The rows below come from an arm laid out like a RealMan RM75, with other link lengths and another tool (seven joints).
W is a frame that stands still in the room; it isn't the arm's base.
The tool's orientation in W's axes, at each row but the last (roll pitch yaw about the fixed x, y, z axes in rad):
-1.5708, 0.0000, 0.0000
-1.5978, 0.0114, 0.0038
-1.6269, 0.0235, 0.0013
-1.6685, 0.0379, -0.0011
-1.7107, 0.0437, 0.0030
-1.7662, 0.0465, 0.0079
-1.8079, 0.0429, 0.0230
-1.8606, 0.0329, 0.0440
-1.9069, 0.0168, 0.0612
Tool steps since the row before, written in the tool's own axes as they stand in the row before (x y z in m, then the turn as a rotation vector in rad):
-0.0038, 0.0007, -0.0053, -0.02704, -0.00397, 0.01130
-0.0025, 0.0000, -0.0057, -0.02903, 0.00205, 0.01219
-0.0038, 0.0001, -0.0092, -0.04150, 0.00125, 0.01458
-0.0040, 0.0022, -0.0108, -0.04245, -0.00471, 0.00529
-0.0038, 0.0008, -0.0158, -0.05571, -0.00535, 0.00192
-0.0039, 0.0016, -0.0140, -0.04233, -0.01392, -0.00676
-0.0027, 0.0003, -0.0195, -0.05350, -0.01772, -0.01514
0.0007, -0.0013, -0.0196, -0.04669, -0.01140, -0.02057
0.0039, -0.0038, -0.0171, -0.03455, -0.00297, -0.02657
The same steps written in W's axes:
-0.0038, -0.0053, -0.0007, -0.02704, 0.01130, 0.00397
-0.0025, -0.0057, 0.0002, -0.02910, 0.01202, -0.00205
-0.0038, -0.0092, 0.0005, -0.04156, 0.01443, -0.00109
-0.0041, -0.0110, -0.0010, -0.04226, 0.00577, 0.00578
-0.0037, -0.0158, 0.0016, -0.05544, 0.00248, 0.00746
-0.0037, -0.0141, 0.0013, -0.04156, -0.00426, 0.01692
-0.0021, -0.0191, 0.0044, -0.05230, -0.01176, 0.02306
0.0017, -0.0184, 0.0068, -0.04534, -0.01847, 0.01833
0.0050, -0.0146, 0.0092, -0.03281, -0.02616, 0.01215

